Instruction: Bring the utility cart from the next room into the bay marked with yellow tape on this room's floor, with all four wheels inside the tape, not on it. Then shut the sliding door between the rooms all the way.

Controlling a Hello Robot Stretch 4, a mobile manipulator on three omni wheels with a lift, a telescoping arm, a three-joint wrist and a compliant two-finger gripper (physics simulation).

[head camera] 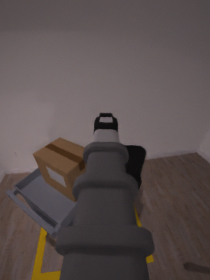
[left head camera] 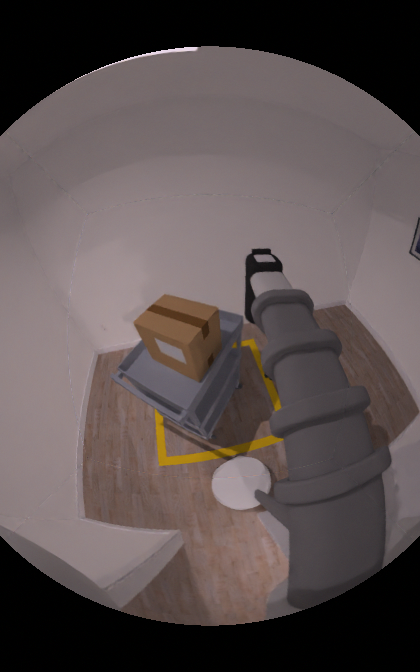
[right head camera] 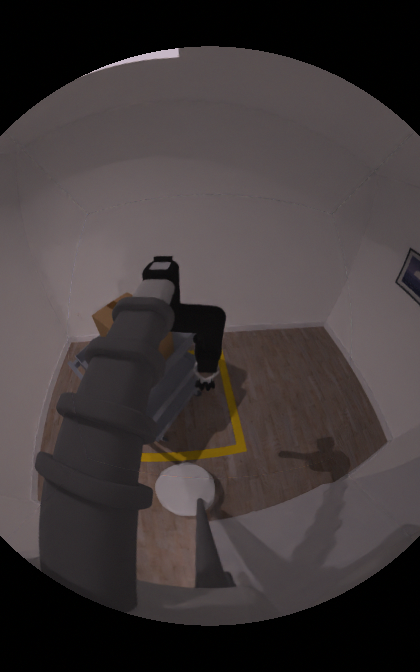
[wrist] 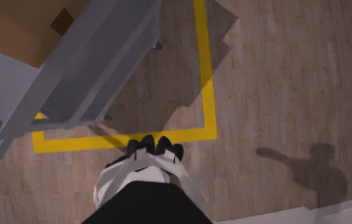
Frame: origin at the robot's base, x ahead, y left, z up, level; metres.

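Seen in the pictures: gripper, between the fingertips: [wrist: 155, 147].
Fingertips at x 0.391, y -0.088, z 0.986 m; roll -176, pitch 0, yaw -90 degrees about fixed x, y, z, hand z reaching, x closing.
A point is followed by its place in that frame.
The grey utility cart [head camera: 42, 197] {x 0.537, y 0.431, z 0.766 m} [left head camera: 165, 380] [right head camera: 172, 395] [wrist: 80, 60] {x 0.618, y 0.232, z 0.444 m} stands upright, turned at an angle to the yellow tape bay [head camera: 39, 255] {x 0.350, y 0.657, z -0.027 m} [left head camera: 200, 456] [right head camera: 231, 395] [wrist: 206, 75] {x 0.719, y -0.372, z -0.027 m}. Two of its wheels show in the wrist view, on floor inside the tape. The other wheels are hidden under the cart. Its handle end reaches over the left tape line. My gripper [right head camera: 205, 385] [wrist: 155, 147] {x 0.391, y -0.088, z 0.986 m} is shut and empty, pointing down beside the cart's right side; the arm hides it in the head view. I cannot make out the sliding door.
A brown cardboard box [head camera: 60, 165] {x 0.574, y 0.252, z 1.044 m} [left head camera: 175, 330] [right head camera: 105, 317] [wrist: 20, 30] {x 0.558, y 0.172, z 0.892 m} sits on the cart's top tray. A white round disc [left head camera: 241, 482] [right head camera: 185, 489] is in front of the bay. Walls stand behind and left of the cart. A framed picture [right head camera: 411, 275] hangs on the right wall.
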